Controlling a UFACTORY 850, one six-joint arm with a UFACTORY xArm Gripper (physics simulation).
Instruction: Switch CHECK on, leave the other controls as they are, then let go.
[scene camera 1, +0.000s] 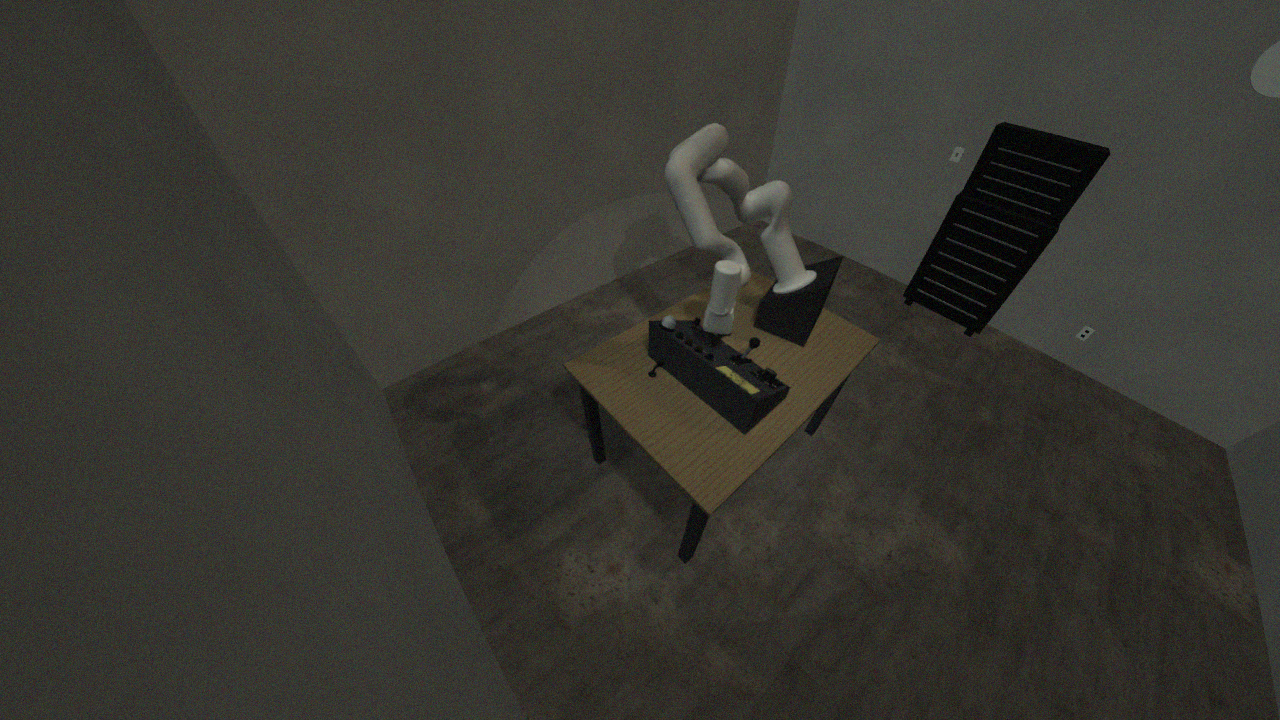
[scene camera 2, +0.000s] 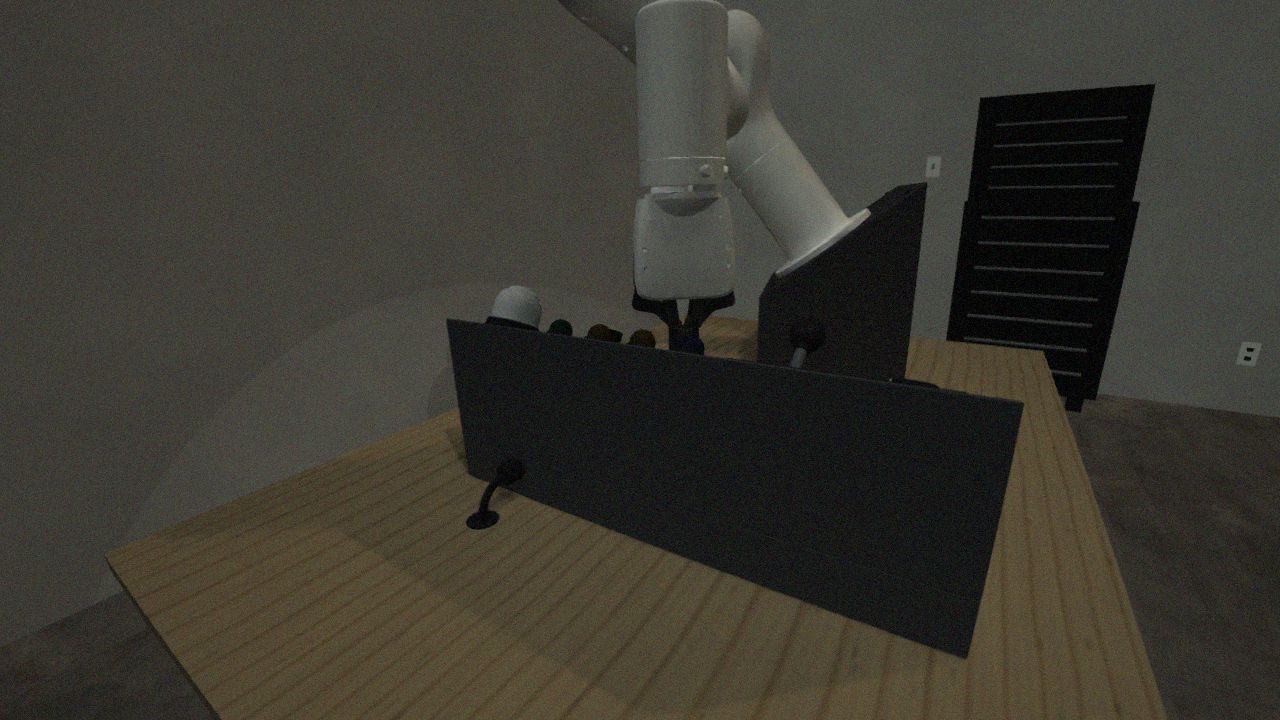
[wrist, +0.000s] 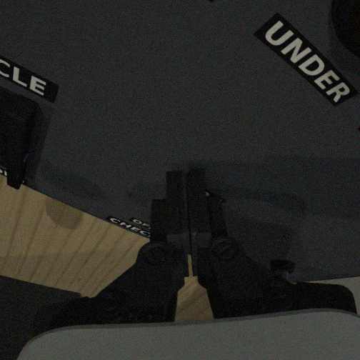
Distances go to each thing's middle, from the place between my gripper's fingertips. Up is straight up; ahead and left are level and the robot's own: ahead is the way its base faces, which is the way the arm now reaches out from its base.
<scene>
Now: the dark control box (scene camera 2: 878, 500) 4 cm ahead of my hand, 4 cm to the left of it and 3 cm below it.
</scene>
